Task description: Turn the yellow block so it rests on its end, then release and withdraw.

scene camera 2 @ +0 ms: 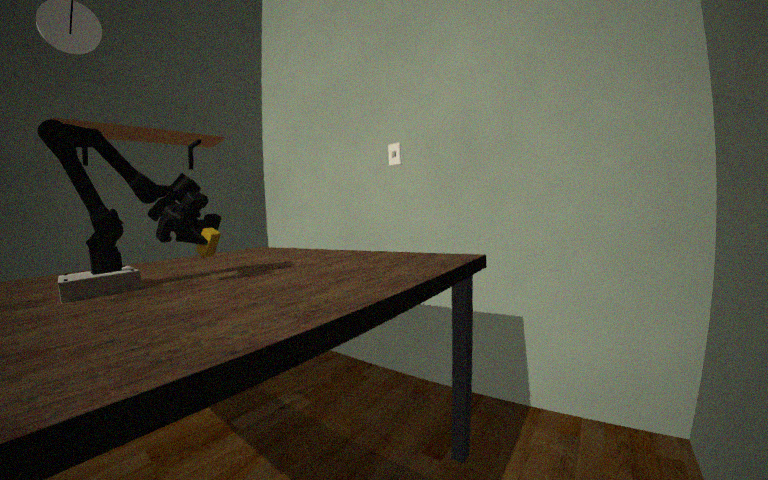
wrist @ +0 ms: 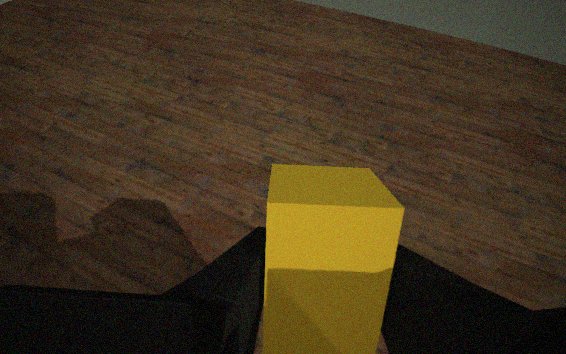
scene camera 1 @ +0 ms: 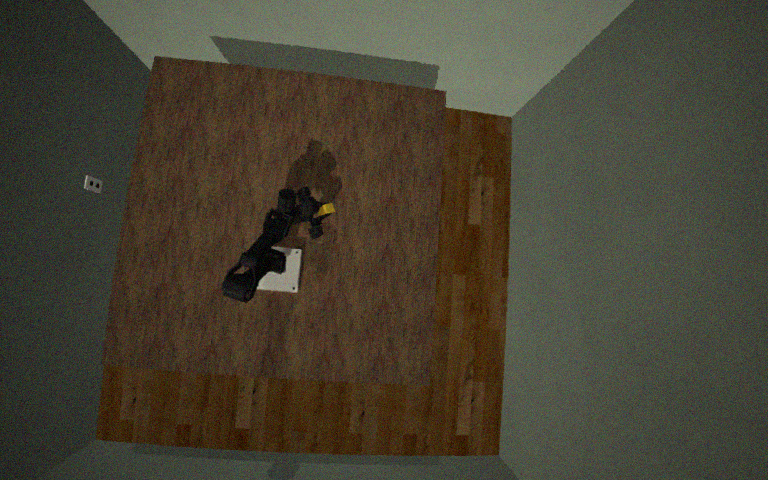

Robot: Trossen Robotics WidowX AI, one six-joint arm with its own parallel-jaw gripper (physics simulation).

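The yellow block (scene camera 1: 327,209) (scene camera 2: 209,240) (wrist: 327,240) is an oblong held off the table (scene camera 1: 368,294) (scene camera 2: 271,305) (wrist: 225,100). In the second scene view its long side runs steeply, leaning a little off upright, with its lower end above the table top. My gripper (scene camera 1: 322,212) (scene camera 2: 207,234) (wrist: 315,241) is shut on the block, with one dark finger on each side of it in the wrist view. The gripper is tilted, pointing outward and down. The near part of the block is cut off by the wrist view's lower edge.
The arm's white base plate (scene camera 1: 289,274) (scene camera 2: 99,285) stands on the table behind the gripper. A wooden wall shelf (scene camera 2: 152,134) with dark brackets shows behind the arm. The arm's shadow falls on the table near the block. The table's edges border the floor and a wall.
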